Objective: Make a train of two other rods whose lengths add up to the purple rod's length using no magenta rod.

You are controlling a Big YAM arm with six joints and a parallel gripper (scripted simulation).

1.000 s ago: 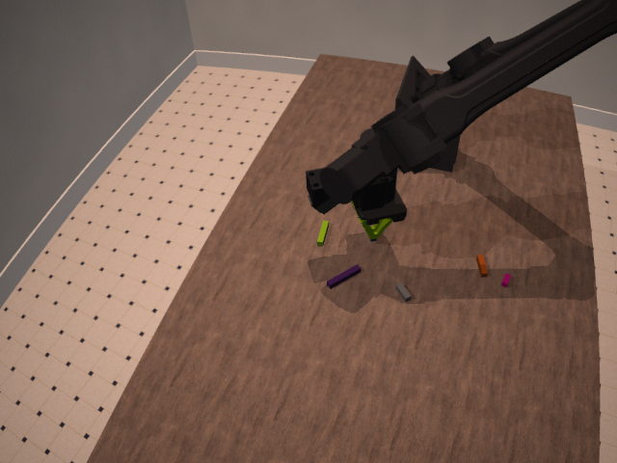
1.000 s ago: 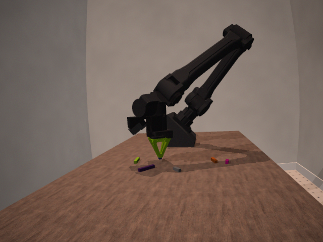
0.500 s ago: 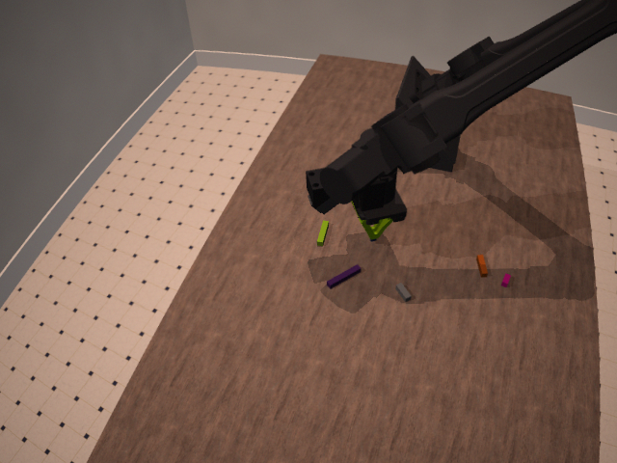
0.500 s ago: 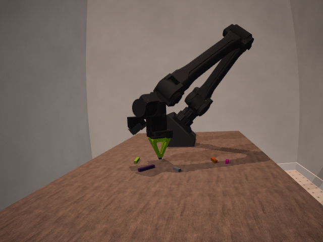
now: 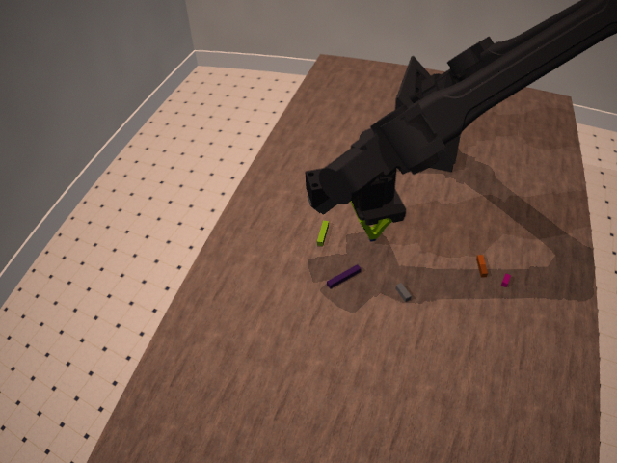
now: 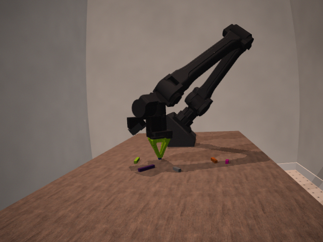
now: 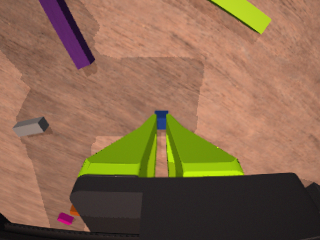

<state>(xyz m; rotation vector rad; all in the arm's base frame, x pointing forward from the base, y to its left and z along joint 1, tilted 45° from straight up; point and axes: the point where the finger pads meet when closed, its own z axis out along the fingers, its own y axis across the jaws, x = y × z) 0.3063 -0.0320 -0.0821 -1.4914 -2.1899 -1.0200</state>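
The blue rod lies 10 mm below my hand. From my hand the other things lie so: grey rod (100 mm ahead, 60 mm to the left, 20 mm below); purple rod (80 mm ahead, 40 mm to the right, 20 mm below); lime rod (90 mm to the right, 20 mm below).
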